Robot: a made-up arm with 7 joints.
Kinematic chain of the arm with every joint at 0, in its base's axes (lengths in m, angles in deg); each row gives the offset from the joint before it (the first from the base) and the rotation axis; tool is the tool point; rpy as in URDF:
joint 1: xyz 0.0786 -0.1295 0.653 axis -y
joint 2: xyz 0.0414 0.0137 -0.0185 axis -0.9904 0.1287 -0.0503
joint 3: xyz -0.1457 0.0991 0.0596 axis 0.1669 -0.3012 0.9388
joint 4: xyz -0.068 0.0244 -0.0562 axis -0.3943 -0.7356 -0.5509
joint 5: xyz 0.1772 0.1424 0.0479 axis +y
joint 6: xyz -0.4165 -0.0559 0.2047 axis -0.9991 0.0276 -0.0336
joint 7: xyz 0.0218 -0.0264 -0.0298 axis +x
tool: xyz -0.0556 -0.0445 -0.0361 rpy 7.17 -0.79 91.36
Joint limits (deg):
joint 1: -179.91..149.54
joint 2: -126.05..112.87
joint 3: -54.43..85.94
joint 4: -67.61..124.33
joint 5: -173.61..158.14
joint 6: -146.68..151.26
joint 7: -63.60..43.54
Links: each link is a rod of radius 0.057 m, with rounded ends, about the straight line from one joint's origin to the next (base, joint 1, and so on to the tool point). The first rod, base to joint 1, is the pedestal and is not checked.
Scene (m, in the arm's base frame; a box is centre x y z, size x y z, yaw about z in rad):
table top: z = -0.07
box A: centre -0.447 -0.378 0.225 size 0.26 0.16 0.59 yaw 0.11
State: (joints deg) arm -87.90 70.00 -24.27 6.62 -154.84 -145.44 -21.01
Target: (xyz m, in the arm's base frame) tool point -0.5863 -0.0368 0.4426
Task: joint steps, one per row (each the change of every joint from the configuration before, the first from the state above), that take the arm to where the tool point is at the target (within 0.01 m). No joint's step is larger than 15 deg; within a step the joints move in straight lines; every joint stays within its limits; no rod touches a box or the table.
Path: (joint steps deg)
1: 11.61 -13.68 1.50 -9.95 -4.69 -0.31 -3.09
2: 11.60 -13.69 1.50 -9.94 -4.70 -0.31 -3.09
3: 11.61 -13.68 1.50 -9.95 -4.69 -0.31 -3.09
4: 11.60 -13.69 1.50 -9.95 -4.69 -0.31 -3.09
5: -12.31 12.04 7.92 -0.93 1.59 0.00 6.00
6: -12.32 12.03 7.91 -0.94 1.58 0.00 6.00
7: -12.32 12.04 7.91 -0.94 1.59 0.00 6.00

